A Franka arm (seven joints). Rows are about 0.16 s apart.
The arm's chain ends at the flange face. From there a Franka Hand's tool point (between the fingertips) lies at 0.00 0.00 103.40 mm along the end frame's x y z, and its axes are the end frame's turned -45 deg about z.
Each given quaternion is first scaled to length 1.
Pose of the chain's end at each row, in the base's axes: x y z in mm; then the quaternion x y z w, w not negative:
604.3 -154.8 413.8 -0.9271 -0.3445 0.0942 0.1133
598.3 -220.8 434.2 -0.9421 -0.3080 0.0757 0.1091
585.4 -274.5 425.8 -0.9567 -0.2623 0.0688 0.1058
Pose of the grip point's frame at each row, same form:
578.2 -139.8 314.9 -0.7247 -0.6731 0.0437 0.1407
576.6 -204.4 334.4 -0.7525 -0.6451 0.0282 0.1298
566.0 -257.3 325.7 -0.7835 -0.6084 0.0231 0.1241

